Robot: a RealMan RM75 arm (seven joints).
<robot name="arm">
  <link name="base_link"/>
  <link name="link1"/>
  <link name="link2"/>
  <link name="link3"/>
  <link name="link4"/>
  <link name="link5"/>
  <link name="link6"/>
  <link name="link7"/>
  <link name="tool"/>
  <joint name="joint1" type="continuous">
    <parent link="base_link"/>
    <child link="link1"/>
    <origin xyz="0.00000 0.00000 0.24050" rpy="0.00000 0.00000 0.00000"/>
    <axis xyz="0 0 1"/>
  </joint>
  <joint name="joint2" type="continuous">
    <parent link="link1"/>
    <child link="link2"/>
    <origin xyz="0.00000 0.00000 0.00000" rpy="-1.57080 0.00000 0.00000"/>
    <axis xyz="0 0 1"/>
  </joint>
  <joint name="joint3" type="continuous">
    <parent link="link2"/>
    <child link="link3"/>
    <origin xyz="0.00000 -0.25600 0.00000" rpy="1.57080 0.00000 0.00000"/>
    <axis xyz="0 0 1"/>
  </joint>
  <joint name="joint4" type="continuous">
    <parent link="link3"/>
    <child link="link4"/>
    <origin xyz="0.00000 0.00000 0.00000" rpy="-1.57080 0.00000 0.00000"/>
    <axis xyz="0 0 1"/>
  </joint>
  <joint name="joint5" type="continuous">
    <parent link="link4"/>
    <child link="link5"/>
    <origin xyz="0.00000 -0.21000 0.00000" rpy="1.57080 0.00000 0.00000"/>
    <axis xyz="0 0 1"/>
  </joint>
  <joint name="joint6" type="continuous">
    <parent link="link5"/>
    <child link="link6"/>
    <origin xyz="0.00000 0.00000 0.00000" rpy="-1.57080 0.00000 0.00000"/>
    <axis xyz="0 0 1"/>
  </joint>
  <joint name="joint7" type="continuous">
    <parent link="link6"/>
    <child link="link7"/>
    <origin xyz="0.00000 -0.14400 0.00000" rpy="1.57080 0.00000 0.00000"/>
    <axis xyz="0 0 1"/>
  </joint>
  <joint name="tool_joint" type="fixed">
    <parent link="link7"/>
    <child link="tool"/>
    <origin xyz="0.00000 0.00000 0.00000" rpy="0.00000 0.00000 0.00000"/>
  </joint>
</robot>
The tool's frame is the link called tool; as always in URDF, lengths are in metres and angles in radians. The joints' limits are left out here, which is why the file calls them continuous.
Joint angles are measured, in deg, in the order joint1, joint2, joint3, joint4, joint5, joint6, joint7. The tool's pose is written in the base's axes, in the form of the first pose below.
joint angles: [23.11 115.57 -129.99 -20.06 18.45 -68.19 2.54]
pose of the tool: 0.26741 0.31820 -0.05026 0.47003 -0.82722 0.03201 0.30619
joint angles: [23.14 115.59 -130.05 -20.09 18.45 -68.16 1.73]
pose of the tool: 0.26702 0.31821 -0.05062 0.47157 -0.82770 0.02596 0.30308
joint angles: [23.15 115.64 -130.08 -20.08 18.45 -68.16 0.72]
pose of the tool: 0.26676 0.31808 -0.05103 0.47385 -0.82801 0.01878 0.29918
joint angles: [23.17 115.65 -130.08 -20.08 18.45 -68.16 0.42]
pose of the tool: 0.26661 0.31815 -0.05109 0.47455 -0.82805 0.01652 0.29808
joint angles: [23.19 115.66 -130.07 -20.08 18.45 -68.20 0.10]
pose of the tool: 0.26637 0.31822 -0.05108 0.47538 -0.82794 0.01397 0.29720
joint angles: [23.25 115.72 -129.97 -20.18 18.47 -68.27 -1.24]
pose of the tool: 0.26519 0.31866 -0.05109 0.47919 -0.82711 0.00400 0.29370
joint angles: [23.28 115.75 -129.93 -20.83 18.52 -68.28 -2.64]
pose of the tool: 0.26166 0.31940 -0.05135 0.48229 -0.82532 -0.00721 0.29358
